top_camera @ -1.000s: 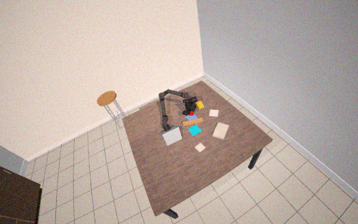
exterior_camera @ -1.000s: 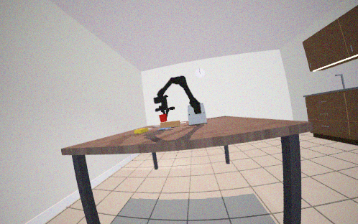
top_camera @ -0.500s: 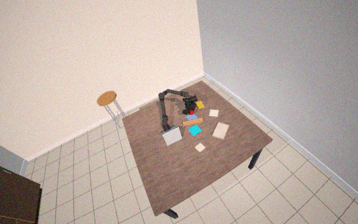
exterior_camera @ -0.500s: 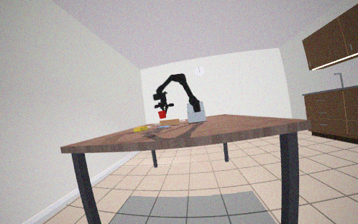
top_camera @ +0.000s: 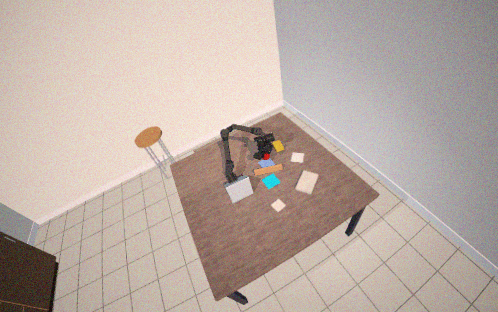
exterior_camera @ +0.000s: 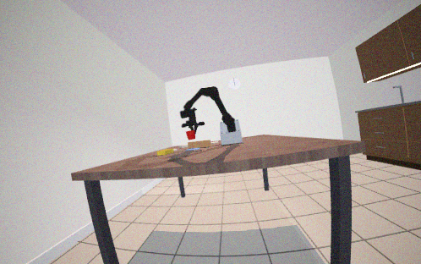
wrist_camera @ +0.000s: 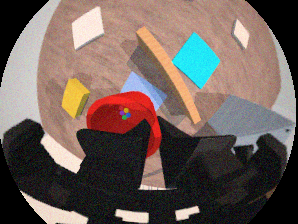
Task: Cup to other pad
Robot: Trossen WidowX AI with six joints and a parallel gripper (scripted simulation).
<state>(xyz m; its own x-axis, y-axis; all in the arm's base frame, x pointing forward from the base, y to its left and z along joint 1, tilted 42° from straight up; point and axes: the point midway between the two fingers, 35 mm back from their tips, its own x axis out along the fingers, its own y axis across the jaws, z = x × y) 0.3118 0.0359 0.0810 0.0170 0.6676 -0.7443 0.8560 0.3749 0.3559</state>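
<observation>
My gripper tip is 40 mm past the cyan pad, 160 mm to the left of it and 120 mm above it. Round my gripper tip: light blue pad: 20 mm ahead, 30 mm to the left, 120 mm below; then wooden bar: 10 mm behind, 70 mm to the right, 100 mm below; then red cup: 30 mm ahead, 10 mm to the left.
</observation>
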